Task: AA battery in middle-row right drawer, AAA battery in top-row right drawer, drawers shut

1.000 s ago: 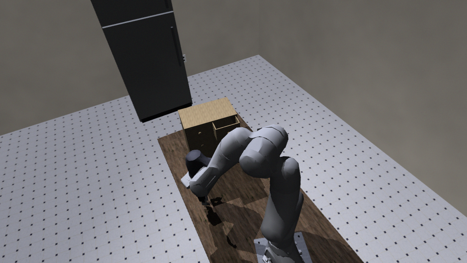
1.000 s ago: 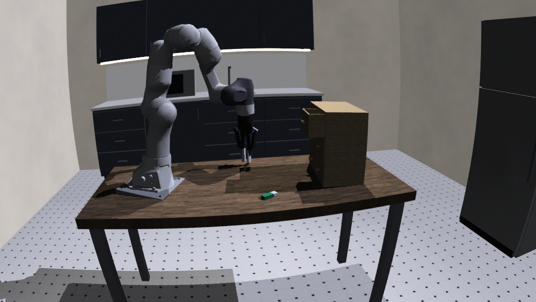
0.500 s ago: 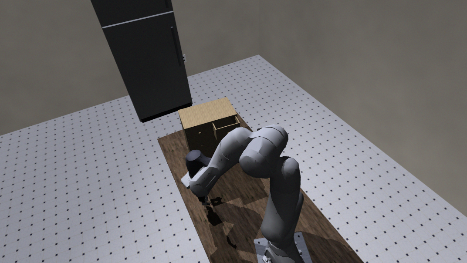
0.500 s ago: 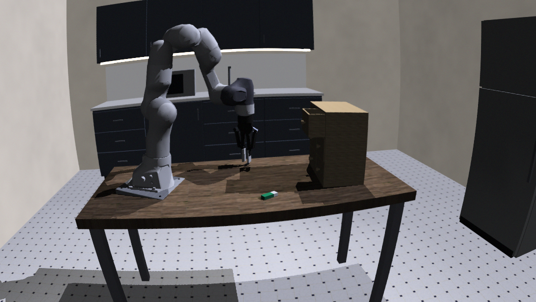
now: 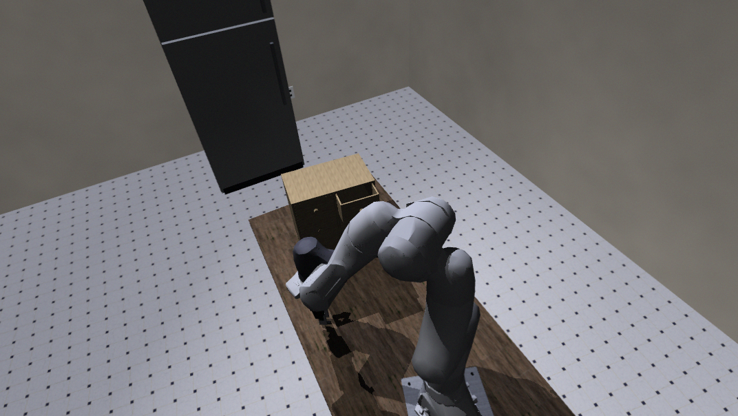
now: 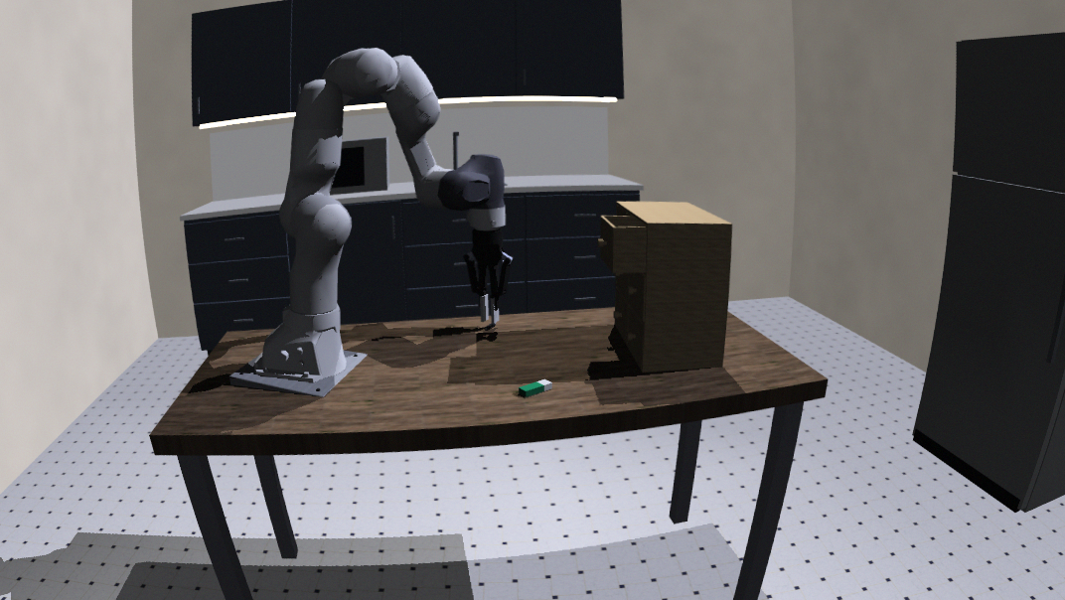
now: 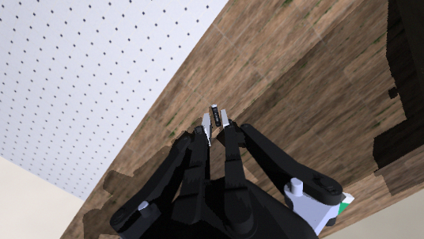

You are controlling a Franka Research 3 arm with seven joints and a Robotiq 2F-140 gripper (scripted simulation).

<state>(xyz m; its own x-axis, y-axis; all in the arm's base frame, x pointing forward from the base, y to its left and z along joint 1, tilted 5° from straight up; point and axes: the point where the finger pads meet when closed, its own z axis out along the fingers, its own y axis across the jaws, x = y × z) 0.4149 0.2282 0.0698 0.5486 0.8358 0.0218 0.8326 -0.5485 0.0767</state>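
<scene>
Now: hand 50 mm above the dark battery. From my hand the other things lie so: blue battery 420 mm ahead, 270 mm to the right, 70 mm above.
</scene>
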